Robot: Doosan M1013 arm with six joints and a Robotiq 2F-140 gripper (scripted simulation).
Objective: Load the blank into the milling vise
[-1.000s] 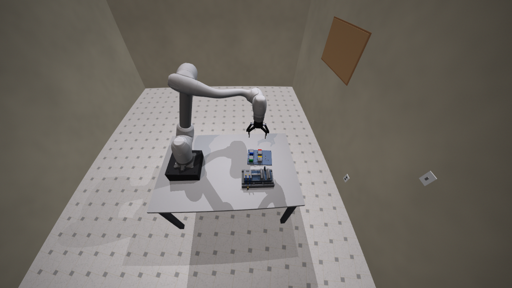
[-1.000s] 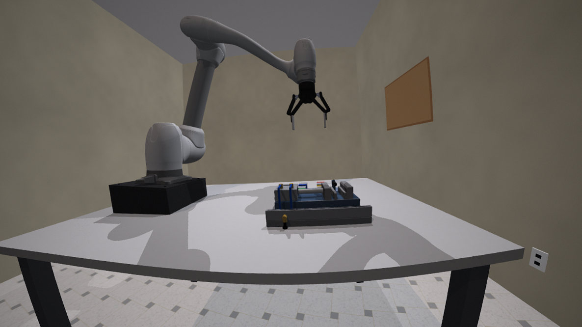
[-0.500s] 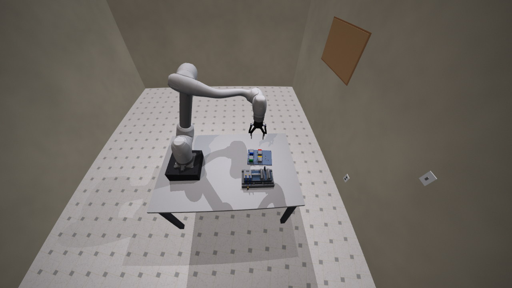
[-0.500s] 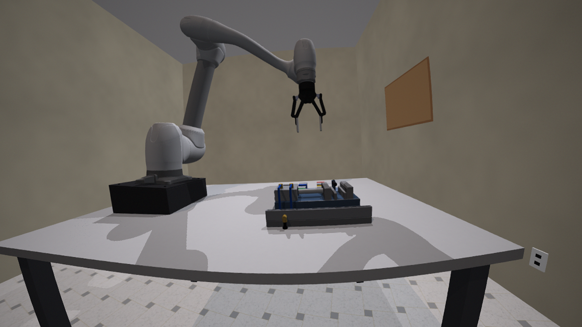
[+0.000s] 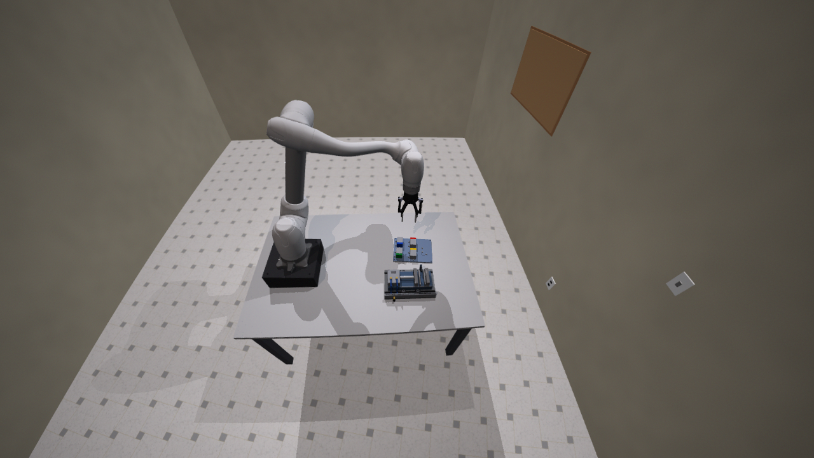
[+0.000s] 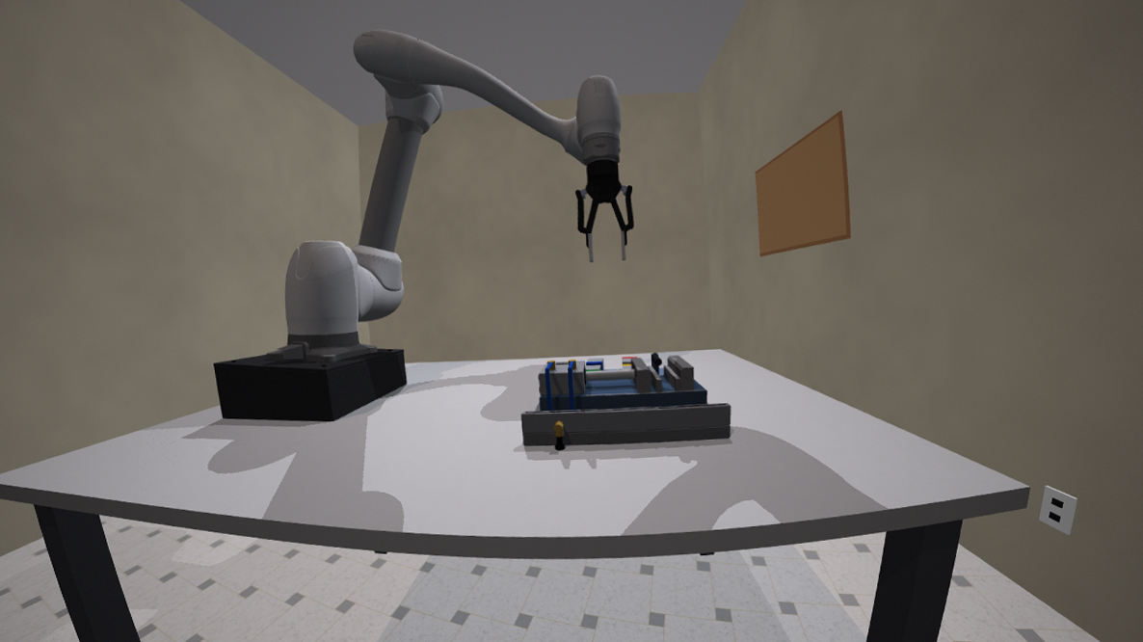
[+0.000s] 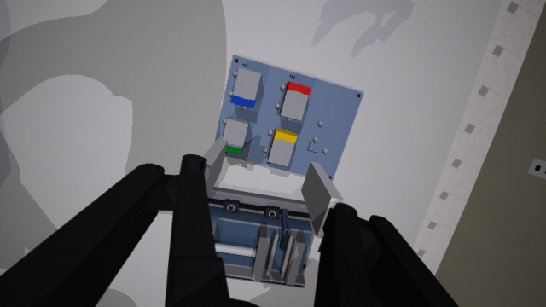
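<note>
My hand is 50 mm past the green-ended blank, 40 mm to the left of it and 290 mm above it. The rest, counted from my hand: blue-ended blank: 40 mm behind, 50 mm to the left, 290 mm below; blank with yellow end: 40 mm ahead, 50 mm to the right, 290 mm below; blank with red end: 50 mm ahead, 40 mm to the left, 290 mm below.
</note>
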